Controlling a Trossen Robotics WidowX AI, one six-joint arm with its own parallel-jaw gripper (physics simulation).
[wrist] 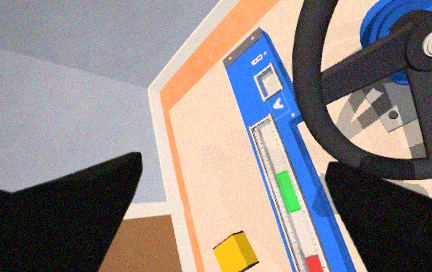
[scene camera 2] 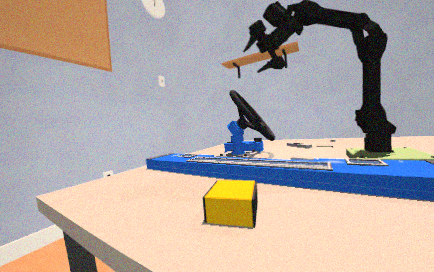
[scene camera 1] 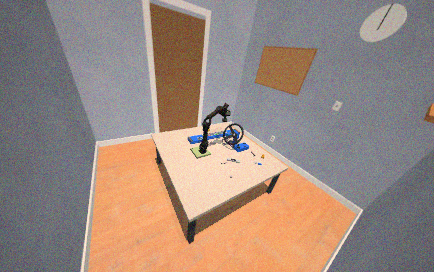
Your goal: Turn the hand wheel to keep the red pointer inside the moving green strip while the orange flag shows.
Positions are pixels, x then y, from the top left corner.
Scene:
gripper: open, holds nothing
a yellow block (scene camera 2: 228, 202): on the table

